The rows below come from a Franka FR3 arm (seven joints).
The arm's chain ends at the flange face. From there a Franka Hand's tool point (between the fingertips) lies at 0.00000 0.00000 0.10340 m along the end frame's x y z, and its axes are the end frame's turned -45 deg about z.
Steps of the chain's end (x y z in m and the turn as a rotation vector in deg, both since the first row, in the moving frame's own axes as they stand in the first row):
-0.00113 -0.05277 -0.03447 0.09 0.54 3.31
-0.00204 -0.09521 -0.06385 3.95 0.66 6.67
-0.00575 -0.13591 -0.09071 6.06 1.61 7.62
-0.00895 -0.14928 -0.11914 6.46 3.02 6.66
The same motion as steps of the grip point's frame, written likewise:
0.03730 -0.03752 -0.03447 -0.32 0.45 3.31
0.07199 -0.07261 -0.06410 2.33 3.26 6.67
0.10215 -0.10517 -0.09133 3.15 5.42 7.62
0.11152 -0.11555 -0.11994 2.43 6.70 6.66

